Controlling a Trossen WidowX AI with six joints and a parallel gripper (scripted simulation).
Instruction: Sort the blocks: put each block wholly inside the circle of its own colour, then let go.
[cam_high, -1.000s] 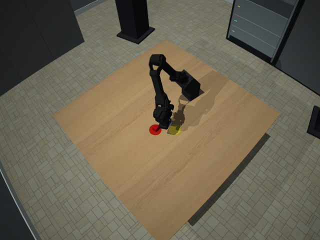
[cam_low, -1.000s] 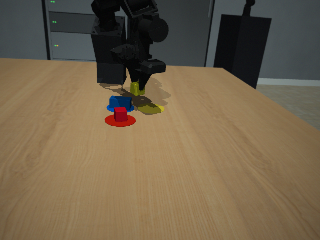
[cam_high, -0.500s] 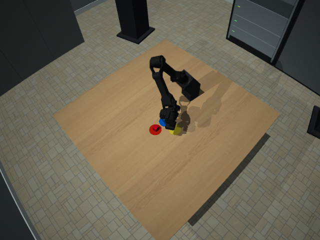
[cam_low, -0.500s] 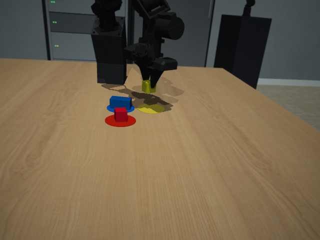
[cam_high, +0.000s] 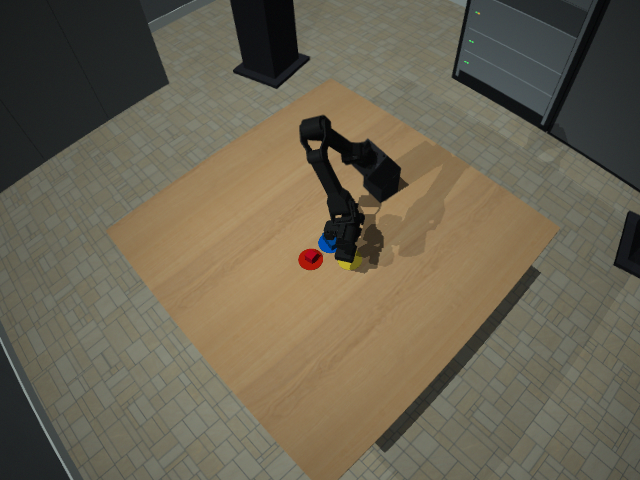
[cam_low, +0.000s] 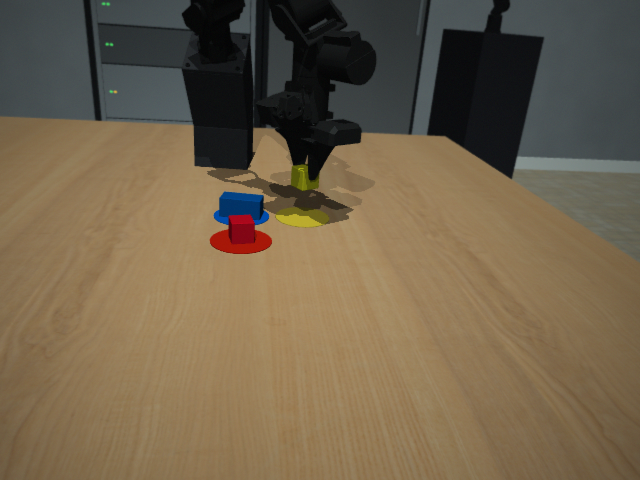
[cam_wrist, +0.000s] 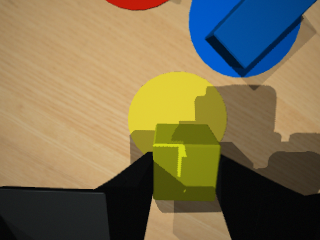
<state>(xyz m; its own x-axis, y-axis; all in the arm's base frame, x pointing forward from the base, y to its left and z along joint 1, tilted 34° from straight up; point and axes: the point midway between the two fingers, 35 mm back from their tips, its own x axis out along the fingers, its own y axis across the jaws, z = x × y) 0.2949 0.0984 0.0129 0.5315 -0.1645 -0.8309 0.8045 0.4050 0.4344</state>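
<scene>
Now: the yellow circle 10 cm below my hand. From my hand the other things lie so: yellow block (4 cm below); blue block (10 cm to the right, 9 cm below, 2 cm behind); blue circle (10 cm to the right, 10 cm below, 2 cm behind).
</scene>
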